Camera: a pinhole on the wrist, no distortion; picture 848 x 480 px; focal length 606.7 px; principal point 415.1 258.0 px. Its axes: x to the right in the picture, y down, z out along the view. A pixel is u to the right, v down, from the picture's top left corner.
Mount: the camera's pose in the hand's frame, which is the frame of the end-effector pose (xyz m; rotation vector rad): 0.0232 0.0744 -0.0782 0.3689 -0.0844 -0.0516
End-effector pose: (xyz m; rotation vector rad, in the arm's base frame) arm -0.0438 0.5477 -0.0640 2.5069 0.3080 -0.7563
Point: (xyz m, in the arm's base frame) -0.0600 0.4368 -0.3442
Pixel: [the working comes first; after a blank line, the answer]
In the camera's frame: 0.1460 0.0387 0.3453

672 326
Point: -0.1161 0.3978 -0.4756
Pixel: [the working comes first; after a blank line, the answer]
In the camera's frame: 0.1846 0.0547 0.4874

645 326
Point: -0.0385 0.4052 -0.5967
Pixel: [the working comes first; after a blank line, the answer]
In the camera's frame: 0.3222 0.0512 0.5297

784 317
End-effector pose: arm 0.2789 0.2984 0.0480 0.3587 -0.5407 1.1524
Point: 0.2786 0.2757 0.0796
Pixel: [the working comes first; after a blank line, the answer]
In the camera's frame: -0.0084 -0.0358 0.1396

379 103
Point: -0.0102 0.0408 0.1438
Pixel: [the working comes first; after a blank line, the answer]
In the camera's frame: -0.2305 0.2113 0.3195

outside the picture
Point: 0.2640 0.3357 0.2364
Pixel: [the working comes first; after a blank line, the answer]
In the camera's frame: 0.1273 0.0374 0.2077

787 367
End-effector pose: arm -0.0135 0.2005 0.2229 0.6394 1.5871 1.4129
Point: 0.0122 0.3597 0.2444
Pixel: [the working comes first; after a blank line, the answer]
In the camera's frame: 0.1065 0.0466 0.1684

799 426
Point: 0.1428 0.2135 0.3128
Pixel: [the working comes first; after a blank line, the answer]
In the camera's frame: -0.0929 0.0652 0.2229

162 435
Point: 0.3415 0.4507 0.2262
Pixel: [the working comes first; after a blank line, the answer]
In the camera's frame: 0.0609 0.1111 0.5013

489 392
